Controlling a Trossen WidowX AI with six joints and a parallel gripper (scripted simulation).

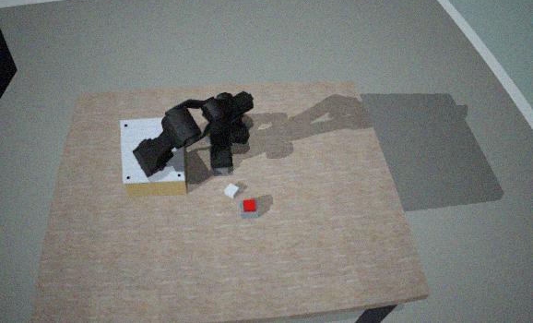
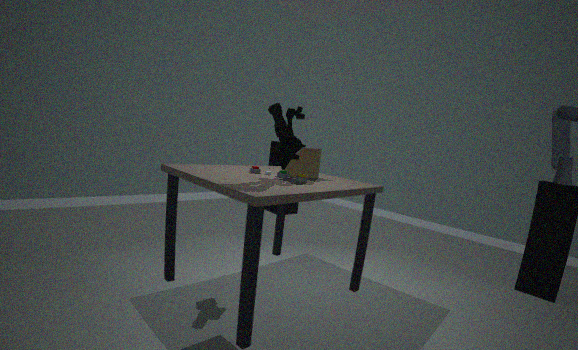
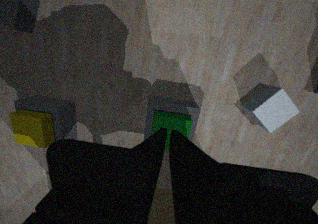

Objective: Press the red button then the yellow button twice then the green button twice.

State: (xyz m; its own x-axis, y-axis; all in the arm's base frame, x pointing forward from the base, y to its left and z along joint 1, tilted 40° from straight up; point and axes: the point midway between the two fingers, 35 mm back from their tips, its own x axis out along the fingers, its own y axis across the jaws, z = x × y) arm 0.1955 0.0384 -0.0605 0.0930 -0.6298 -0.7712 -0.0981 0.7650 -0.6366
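Right now my gripper tip is 20 mm above the green button. From my gripper tip the other things lie so: red button 90 mm ahead, 160 mm to the right, 10 mm below.
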